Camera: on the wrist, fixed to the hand. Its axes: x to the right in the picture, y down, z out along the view.
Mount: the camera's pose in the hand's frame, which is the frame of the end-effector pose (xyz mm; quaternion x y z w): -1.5 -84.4 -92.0 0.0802 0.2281 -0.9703 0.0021
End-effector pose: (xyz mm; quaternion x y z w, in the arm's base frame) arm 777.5 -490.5 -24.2 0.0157 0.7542 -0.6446 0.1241
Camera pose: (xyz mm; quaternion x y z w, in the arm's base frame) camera 748.1 -414.7 70.6 0.5748 0.0066 0.1787 0.7985
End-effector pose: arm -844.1 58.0 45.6 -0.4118 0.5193 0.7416 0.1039
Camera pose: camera -747.8 16.7 -22.3 -0.6656 -0.3153 -0.2348 0.6344
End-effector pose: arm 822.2 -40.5 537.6 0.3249 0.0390 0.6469 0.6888
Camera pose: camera 851.4 -1.3 422.7 -0.1295 0.5243 -0.5960 0.5942
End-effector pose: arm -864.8 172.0 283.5 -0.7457 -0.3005 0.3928 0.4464
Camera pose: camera -795.2 166.8 387.0 0.2362 -0.5909 -0.5783 0.5105
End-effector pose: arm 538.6 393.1 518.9 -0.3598 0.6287 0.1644 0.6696
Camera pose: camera 528.6 272.1 548.1 -0.5946 -0.1819 -0.7818 0.0464
